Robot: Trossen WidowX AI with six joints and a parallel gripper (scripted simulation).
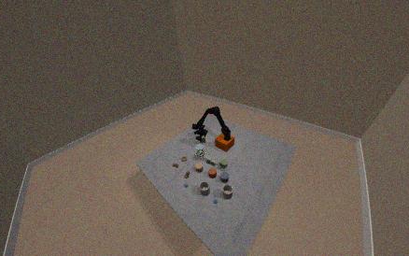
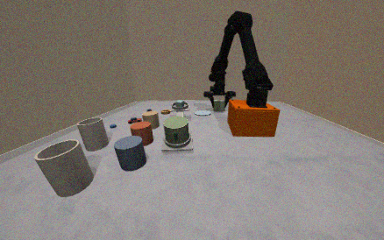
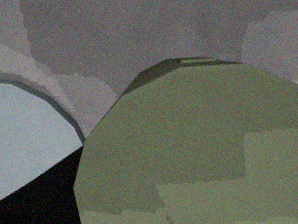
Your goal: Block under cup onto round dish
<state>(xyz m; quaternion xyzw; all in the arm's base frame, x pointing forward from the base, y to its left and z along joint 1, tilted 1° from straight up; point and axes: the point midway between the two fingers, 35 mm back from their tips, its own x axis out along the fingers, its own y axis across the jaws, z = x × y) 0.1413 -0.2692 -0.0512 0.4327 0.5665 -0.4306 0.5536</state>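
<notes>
My gripper tip is 100 mm short of the flat round grey dish, 50 mm to the right of it and 20 mm above it. Round my gripper tip: balance 160 mm ahead, 310 mm to the left, 10 mm above; red-orange cylinder 240 mm ahead, 410 mm to the left, 10 mm above.
</notes>
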